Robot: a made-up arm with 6 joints.
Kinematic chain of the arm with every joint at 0, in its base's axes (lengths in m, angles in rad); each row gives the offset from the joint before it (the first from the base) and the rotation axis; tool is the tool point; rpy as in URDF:
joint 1: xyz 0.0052 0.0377 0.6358 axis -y
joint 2: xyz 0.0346 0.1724 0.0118 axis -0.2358 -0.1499 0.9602
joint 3: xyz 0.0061 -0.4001 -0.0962 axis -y
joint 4: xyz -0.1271 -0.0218 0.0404 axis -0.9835 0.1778 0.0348
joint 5: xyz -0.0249 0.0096 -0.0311 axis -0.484 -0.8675 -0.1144
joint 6: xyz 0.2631 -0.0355 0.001 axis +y
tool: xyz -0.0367 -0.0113 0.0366 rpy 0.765 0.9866 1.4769
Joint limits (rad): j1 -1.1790..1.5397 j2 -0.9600..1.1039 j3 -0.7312..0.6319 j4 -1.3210..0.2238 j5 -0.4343..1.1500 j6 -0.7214..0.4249
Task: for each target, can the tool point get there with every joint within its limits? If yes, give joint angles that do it. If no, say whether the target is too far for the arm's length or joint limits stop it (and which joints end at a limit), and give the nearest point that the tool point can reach.
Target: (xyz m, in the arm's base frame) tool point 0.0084 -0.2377 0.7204
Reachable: yes | joints 0.5716 -0.1286 -0.4215 -0.0282 0.8206 -0.4055
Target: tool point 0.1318 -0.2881 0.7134
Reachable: yes | joints -0.4111 0.1520 0.0053 -0.4735 0.8092 0.0704
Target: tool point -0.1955 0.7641 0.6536
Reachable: no: joint limits stop it (at a limit: joint 2, joint 3, joint 4, joint 5, joint 6) | nearest point -0.3514 0.1364 0.6674 | short by 0.647 m
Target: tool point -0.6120 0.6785 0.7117
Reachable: no: joint limits stop it (at a limit: joint 2, joint 3, joint 5, joint 6) | nearest point -0.3859 0.1230 0.6839 | short by 0.600 m
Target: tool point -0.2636 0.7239 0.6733
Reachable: no: joint limits stop it (at a limit: joint 2, joint 3, joint 4, joint 5, joint 6) | nearest point -0.3493 0.1364 0.6853 | short by 0.594 m
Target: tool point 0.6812 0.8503 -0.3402
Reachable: no: too far | nearest point 0.3483 0.1207 0.2385 | short by 0.989 m
